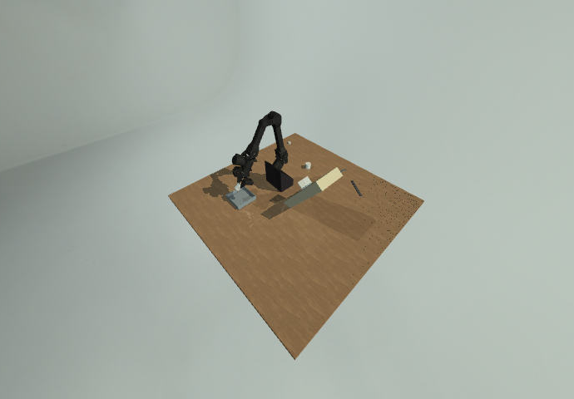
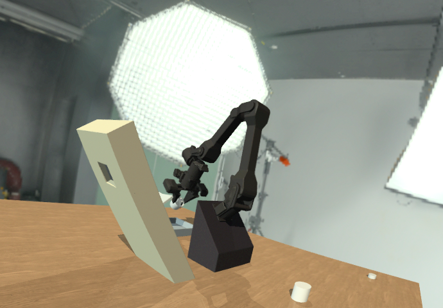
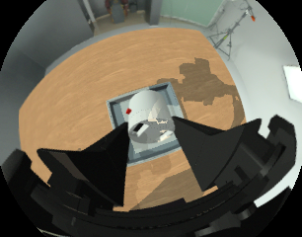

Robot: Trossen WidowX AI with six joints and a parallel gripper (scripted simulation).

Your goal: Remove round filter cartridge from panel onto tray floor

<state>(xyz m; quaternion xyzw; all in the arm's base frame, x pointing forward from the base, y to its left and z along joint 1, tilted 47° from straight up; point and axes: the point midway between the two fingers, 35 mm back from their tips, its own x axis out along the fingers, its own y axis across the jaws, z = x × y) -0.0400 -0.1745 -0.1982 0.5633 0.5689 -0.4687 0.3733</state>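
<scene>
Now: the grey-blue tray 110 mm below my gripper tip. Also, from my gripper tip: spare white cylinder 50 mm ahead, 610 mm to the left, 100 mm below; then round grey filter cartridge right at my gripper tip.
</scene>
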